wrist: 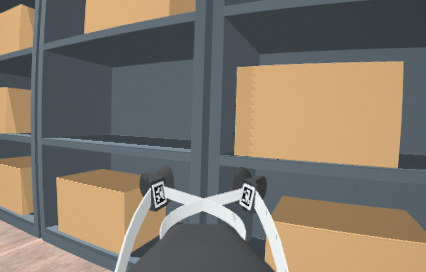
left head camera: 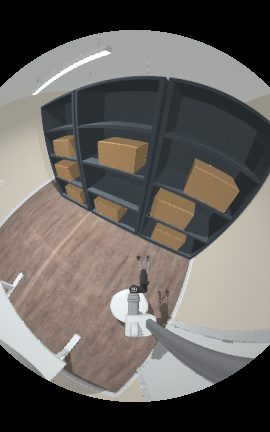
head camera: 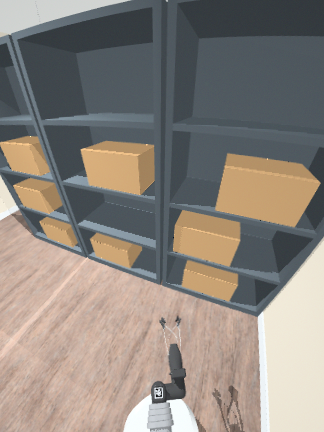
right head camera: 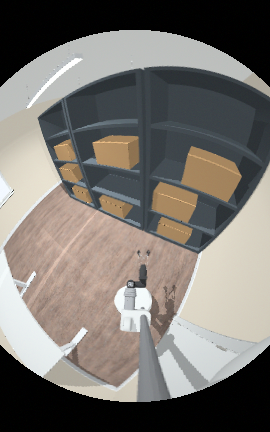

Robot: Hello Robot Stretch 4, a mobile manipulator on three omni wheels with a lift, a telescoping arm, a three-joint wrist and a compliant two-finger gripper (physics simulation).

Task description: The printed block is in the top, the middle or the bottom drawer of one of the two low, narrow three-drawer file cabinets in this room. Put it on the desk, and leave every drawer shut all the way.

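Places are measured from the robot's base along level axes (x up, y back, z right), in metres.
Where they show: gripper, fingertip midpoint: (wrist: 203, 180) (left head camera: 142, 254) (head camera: 169, 316) (right head camera: 143, 249).
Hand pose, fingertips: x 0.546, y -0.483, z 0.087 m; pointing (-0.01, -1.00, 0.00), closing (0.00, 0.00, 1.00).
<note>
Each offset is from my fingertips to the top centre of the thing. Level surfaces: height alone.
My gripper (head camera: 170, 320) (left head camera: 143, 257) (right head camera: 144, 253) (wrist: 203, 180) is open and empty, its two fingertips apart in front of the dark shelving. A white table top @[dx +0.146 m] (left head camera: 30, 342) (right head camera: 25, 325) with pale legs, which looks like the desk, shows at the lower left of both side head views. The two low file cabinets and the printed block do not show in these views, so I cannot tell how the drawers stand.
Tall dark grey shelf units (head camera: 163, 150) (left head camera: 159, 150) (right head camera: 144, 150) (wrist: 202, 100) stand against the wall ahead. They hold several cardboard boxes @[dx +0.687, dy -0.854, dz -0.275 m] (head camera: 117, 167) @[dx +0.230, dy -0.547, dz +0.355 m] (wrist: 320, 115). A beige wall (head camera: 295, 350) (left head camera: 225, 290) lies to the right, beside the wooden floor @[dx -0.573 m] (head camera: 75, 325).
</note>
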